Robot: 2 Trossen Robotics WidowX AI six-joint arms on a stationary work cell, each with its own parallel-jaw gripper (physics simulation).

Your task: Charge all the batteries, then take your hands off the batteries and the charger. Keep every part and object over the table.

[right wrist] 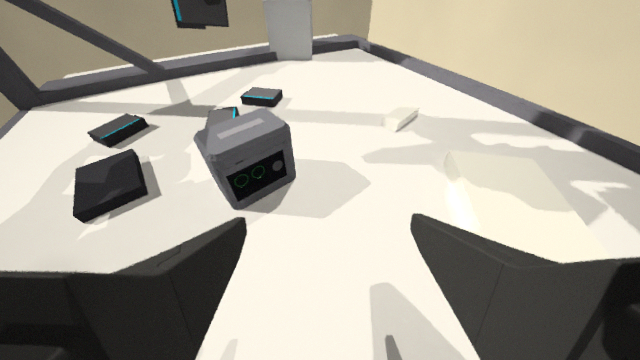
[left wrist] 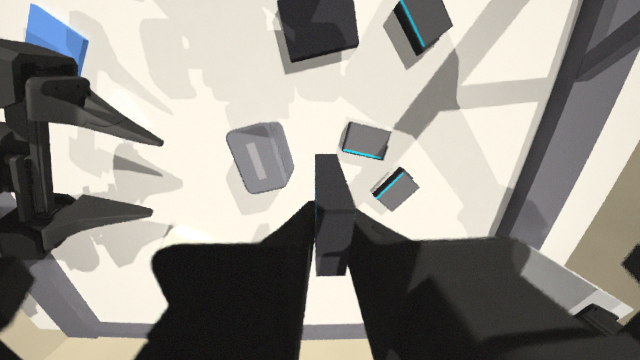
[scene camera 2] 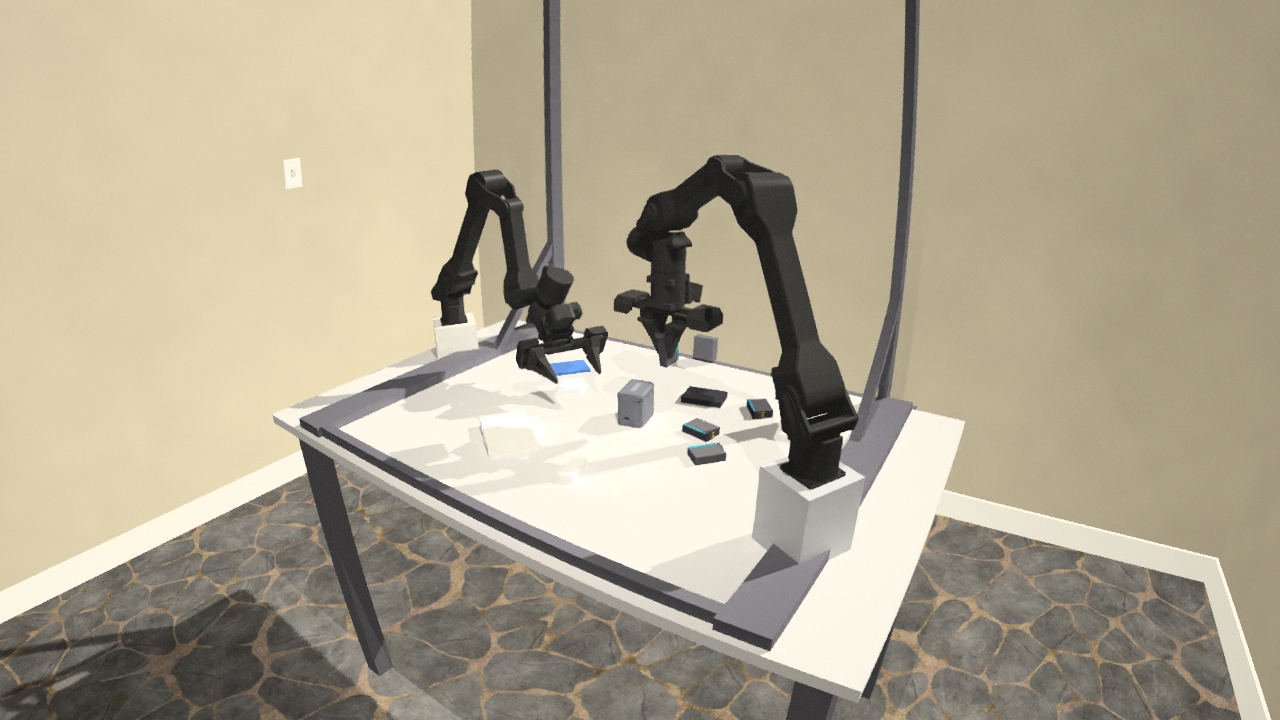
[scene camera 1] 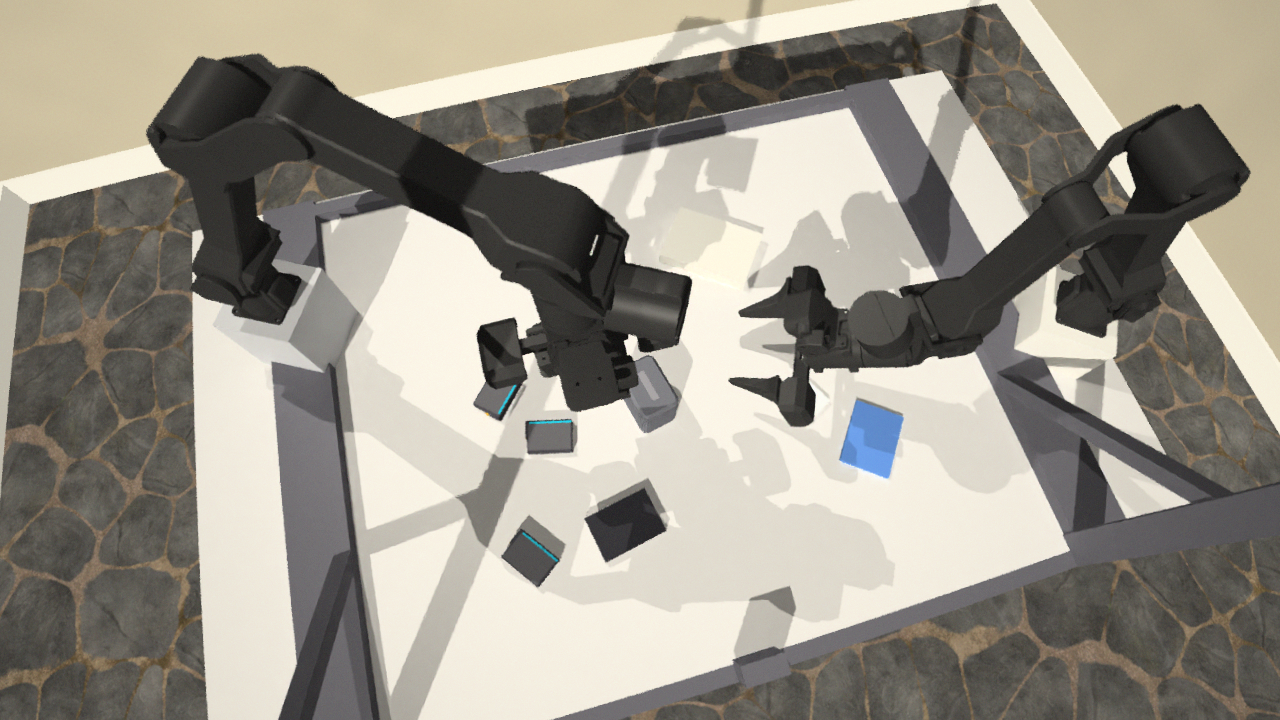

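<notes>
The grey charger stands on the table with its top slot empty; it also shows in the left wrist view and the right wrist view. My left gripper is shut on a dark battery with a cyan stripe, held upright above the table, beside the charger and apart from it. Three more batteries lie flat on the table. My right gripper is open and empty, pointing at the charger from a short distance.
A flat black pad lies near the batteries. A blue pad lies under the right arm. A cream block sits at the back. A small grey block stands at the front edge.
</notes>
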